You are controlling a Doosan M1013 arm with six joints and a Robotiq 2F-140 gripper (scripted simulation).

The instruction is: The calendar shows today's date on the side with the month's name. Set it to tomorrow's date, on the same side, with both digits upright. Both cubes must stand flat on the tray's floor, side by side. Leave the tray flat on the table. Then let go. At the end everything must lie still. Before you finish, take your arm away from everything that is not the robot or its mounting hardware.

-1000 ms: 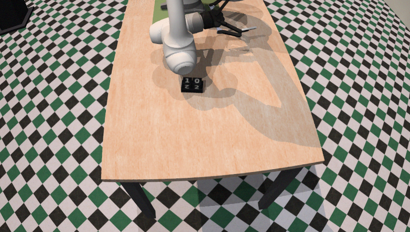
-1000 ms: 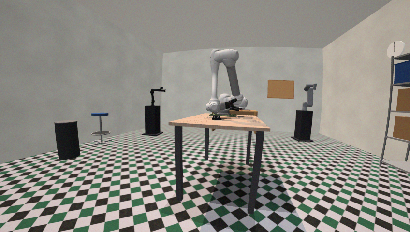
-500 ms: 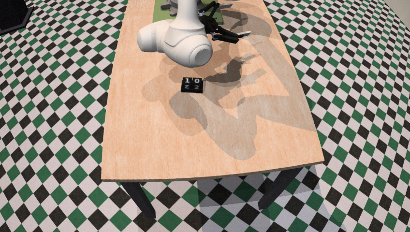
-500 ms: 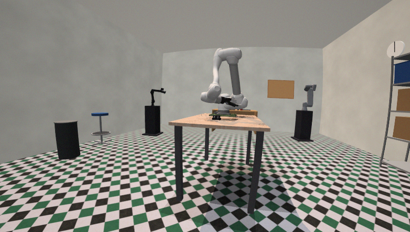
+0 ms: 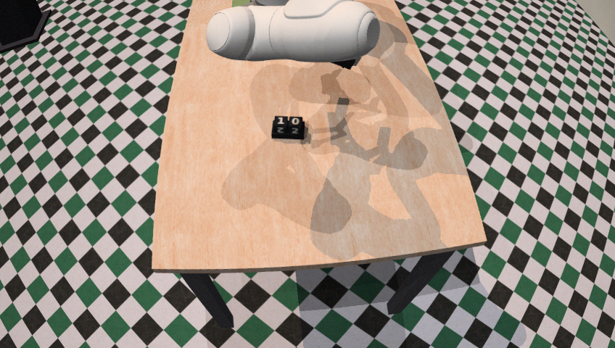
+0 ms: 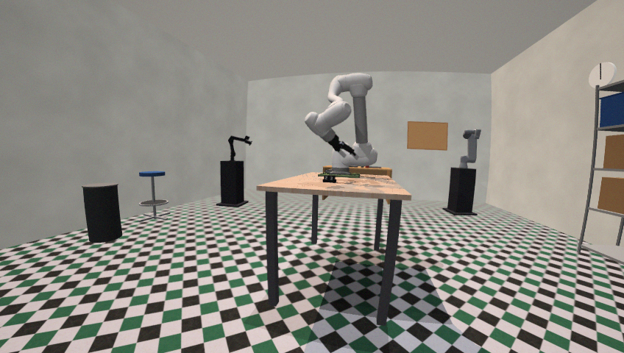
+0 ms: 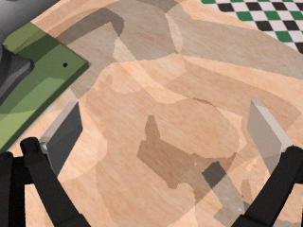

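Now: hand 13 cm short of the black cube, 12 cm to the left of it and 14 cm above it. From my hand the other things lie so: black tray 12 cm ahead, 13 cm to the right, 16 cm below.
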